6 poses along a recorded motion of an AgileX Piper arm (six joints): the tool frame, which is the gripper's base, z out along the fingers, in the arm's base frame.
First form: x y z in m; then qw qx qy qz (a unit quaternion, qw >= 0).
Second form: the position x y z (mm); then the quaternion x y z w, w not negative. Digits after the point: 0 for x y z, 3 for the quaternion.
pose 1, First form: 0.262 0.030 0.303 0.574 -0.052 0.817 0.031
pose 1, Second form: 262 30 303 -0.052 0.817 0.031 0.574
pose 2, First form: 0.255 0.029 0.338 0.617 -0.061 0.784 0.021
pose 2, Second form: 255 29 338 -0.061 0.784 0.021 0.617
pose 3, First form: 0.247 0.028 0.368 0.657 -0.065 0.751 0.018
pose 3, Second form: 247 28 368 -0.065 0.751 0.018 0.657
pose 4, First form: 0.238 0.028 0.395 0.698 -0.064 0.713 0.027
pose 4, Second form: 238 28 395 -0.064 0.713 0.027 0.698
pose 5, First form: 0.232 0.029 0.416 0.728 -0.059 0.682 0.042
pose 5, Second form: 232 29 416 -0.059 0.682 0.042 0.728
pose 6, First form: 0.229 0.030 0.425 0.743 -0.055 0.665 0.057
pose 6, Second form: 229 30 425 -0.055 0.665 0.057 0.743
